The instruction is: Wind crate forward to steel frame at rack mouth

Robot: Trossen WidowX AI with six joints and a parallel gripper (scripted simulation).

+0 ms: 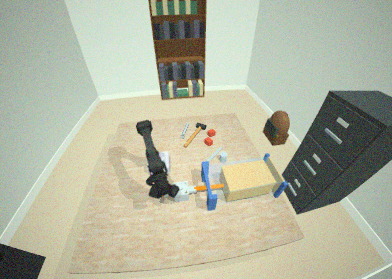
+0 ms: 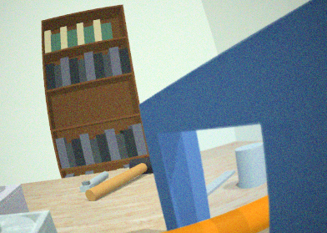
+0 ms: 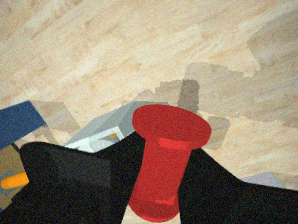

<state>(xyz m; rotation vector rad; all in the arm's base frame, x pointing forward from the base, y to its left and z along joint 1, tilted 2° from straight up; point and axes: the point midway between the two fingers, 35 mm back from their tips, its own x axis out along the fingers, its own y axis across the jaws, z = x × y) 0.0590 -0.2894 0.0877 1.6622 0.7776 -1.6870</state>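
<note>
Now: the winch handle 40 mm ahead of my gripper tip, 10 mm to the left of it and 10 mm below it. Also, from my gripper tip: blue frame (260 mm ahead, 10 mm to the left, 10 mm below); red grip (20 mm above); grey winch (80 mm ahead, 20 mm to the left, 80 mm below).
</note>
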